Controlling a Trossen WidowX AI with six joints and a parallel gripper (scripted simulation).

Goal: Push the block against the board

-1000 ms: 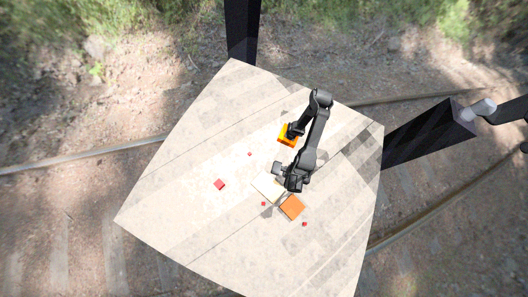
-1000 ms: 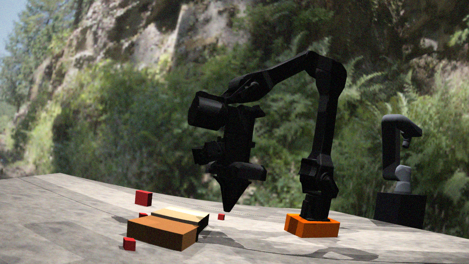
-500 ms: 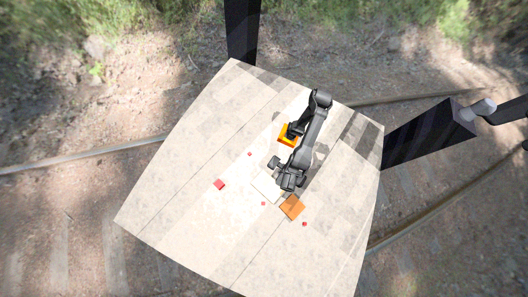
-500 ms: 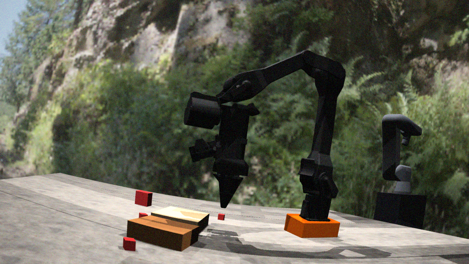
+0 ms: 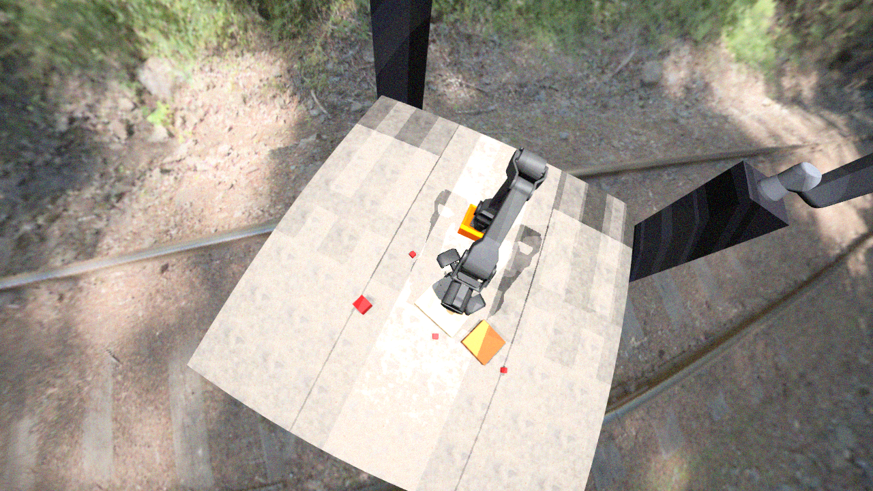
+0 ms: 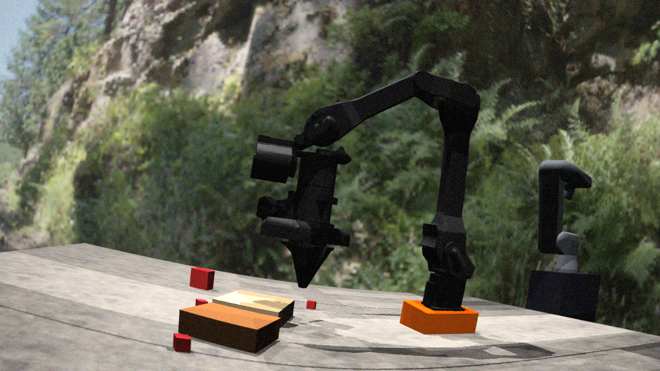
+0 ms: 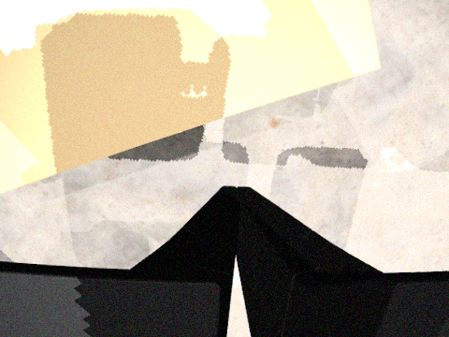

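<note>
My gripper tip is 7 cm short of the board and 5 cm above it. Round my gripper tip: orange square block: 16 cm to the left, 10 cm ahead, 5 cm below; red cube: 23 cm to the right, 18 cm ahead, 4 cm below.
</note>
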